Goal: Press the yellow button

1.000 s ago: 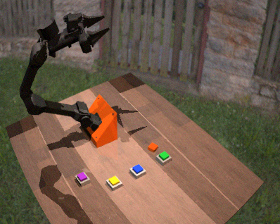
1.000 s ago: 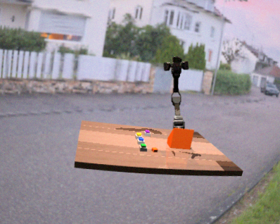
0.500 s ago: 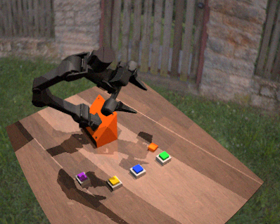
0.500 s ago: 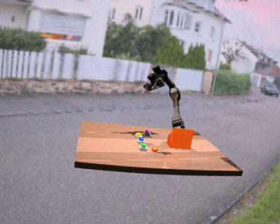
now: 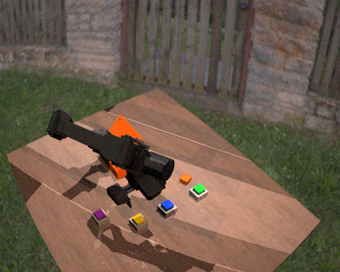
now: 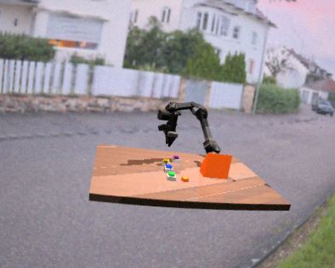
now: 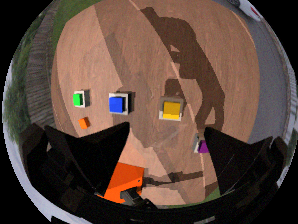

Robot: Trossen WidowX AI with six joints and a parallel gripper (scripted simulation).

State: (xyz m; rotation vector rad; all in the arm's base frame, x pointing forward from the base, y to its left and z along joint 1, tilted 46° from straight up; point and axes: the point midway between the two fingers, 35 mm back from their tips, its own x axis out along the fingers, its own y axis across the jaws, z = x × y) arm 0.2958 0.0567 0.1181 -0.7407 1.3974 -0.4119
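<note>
Right now my gripper tip is 110 mm above the yellow button, 10 mm to the left of it and 10 mm past it. The rest, counted from my gripper tip: purple button: 130 mm to the right, 110 mm below, 80 mm behind; then green button: 240 mm to the left, 110 mm below, 40 mm behind; then blue button: 110 mm to the left, 110 mm below, 20 mm behind.
</note>
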